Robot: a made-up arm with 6 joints.
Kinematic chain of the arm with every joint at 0, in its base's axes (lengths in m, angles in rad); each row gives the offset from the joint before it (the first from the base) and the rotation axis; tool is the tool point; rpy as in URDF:
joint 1: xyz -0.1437 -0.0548 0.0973 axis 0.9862 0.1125 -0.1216
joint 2: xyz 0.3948 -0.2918 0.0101 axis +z
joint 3: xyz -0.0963 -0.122 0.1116 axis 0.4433 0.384 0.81
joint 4: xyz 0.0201 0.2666 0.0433 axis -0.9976 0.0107 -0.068
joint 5: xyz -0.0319 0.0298 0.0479 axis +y
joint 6: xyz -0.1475 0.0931 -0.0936 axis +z
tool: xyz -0.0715 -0.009 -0.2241 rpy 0 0 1.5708
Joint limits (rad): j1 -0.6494..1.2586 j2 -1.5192..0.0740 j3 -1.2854..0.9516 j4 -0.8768..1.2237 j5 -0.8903..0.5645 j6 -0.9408..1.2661
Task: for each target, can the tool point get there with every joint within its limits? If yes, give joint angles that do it. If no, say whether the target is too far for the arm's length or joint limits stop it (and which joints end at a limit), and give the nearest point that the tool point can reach.
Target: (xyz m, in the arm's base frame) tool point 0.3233 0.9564 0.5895
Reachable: no: joint limits stop it (at a limit: joint 2, joint 3, joint 4, joint 6) | nearest point 0.2570 0.4671 0.3212 | short by 0.562 m
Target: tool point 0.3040 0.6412 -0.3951
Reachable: no: joint limits stop it (at a limit: joint 1, joint 2, joint 6) | nearest point 0.2975 0.1394 -0.2664 | short by 0.518 m
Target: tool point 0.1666 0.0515 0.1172
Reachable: yes | joints 0.1942 -1.1605 0.0450 0.7123 0.4204 1.0476
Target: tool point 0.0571 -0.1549 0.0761
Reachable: yes | joints -0.2649 -0.7150 0.6944 0.6093 -0.4431 0.9832
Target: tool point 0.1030 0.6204 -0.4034
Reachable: no: joint limits stop it (at a limit: joint 1, joint 2, joint 6) | nearest point 0.2008 0.1345 -0.2511 | short by 0.519 m
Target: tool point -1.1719 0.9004 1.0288
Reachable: no: too far | nearest point -0.3116 0.1628 0.5159 | short by 1.244 m
